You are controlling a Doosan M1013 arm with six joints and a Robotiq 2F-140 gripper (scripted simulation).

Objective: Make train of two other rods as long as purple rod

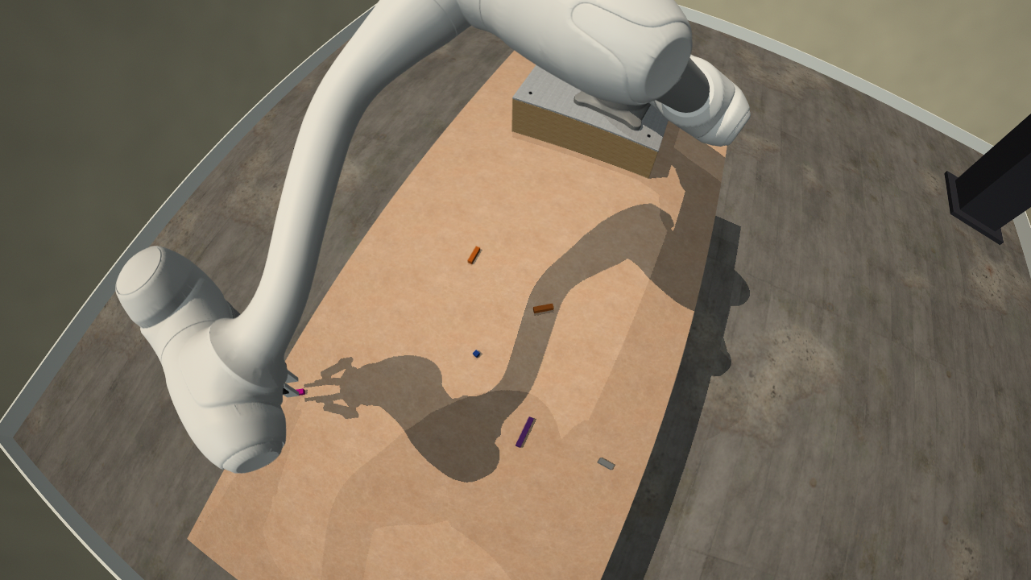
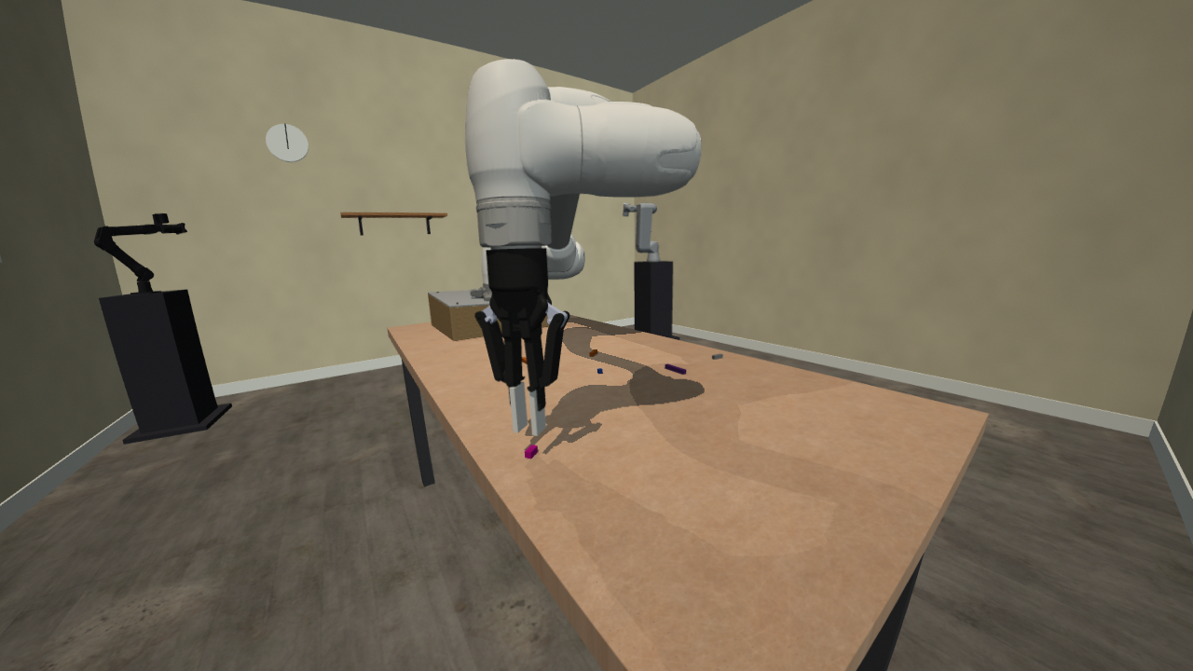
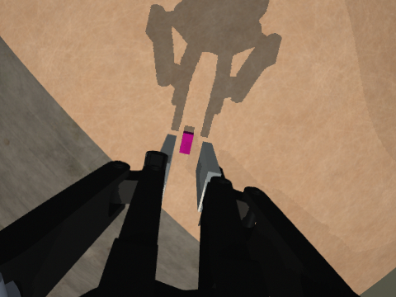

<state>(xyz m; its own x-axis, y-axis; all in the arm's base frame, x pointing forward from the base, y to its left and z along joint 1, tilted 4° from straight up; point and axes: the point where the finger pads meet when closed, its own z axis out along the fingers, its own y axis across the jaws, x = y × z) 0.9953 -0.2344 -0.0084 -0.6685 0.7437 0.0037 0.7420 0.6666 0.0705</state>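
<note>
My hand is 420 mm past the orange rod, 330 mm to the right of it and 70 mm above it. From my hand the other things lie so: purple rod: 180 mm behind, 420 mm to the left, 70 mm below; then magenta rod: 70 mm below; then blue rod: 270 mm behind, 260 mm to the left, 70 mm below.
</note>
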